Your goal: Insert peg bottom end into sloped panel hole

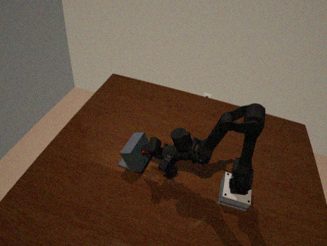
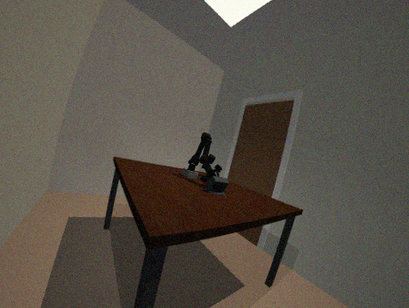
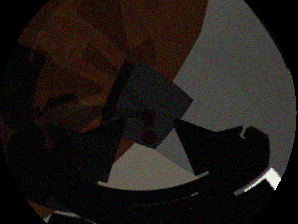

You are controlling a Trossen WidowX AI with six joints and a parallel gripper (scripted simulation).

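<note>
Right now my gripper tip is 40 mm short of the grey sloped panel, 20 mm above it and 10 mm to the left of it.
</note>
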